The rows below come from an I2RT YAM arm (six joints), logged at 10 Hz.
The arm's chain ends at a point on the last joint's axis. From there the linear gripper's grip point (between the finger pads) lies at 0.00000 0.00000 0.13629 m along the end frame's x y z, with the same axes.
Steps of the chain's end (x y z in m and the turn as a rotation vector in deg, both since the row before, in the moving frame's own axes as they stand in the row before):
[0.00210, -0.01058, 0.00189, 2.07, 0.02, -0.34]
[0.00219, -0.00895, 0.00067, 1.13, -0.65, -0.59]
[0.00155, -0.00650, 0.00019, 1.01, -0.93, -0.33]
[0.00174, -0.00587, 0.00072, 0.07, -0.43, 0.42]
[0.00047, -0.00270, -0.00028, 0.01, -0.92, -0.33]
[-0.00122, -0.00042, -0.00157, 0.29, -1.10, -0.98]
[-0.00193, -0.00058, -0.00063, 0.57, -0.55, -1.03]
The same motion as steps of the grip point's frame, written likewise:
[0.00213, -0.01550, 0.00180, 2.07, 0.02, -0.34]
[0.00063, -0.01163, 0.00063, 1.13, -0.65, -0.59]
[-0.00067, -0.00890, 0.00015, 1.01, -0.93, -0.33]
[0.00072, -0.00604, 0.00072, 0.07, -0.43, 0.42]
[-0.00172, -0.00272, -0.00030, 0.01, -0.92, -0.33]
[-0.00384, -0.00109, -0.00160, 0.29, -1.10, -0.98]
[-0.00325, -0.00192, -0.00064, 0.57, -0.55, -1.03]

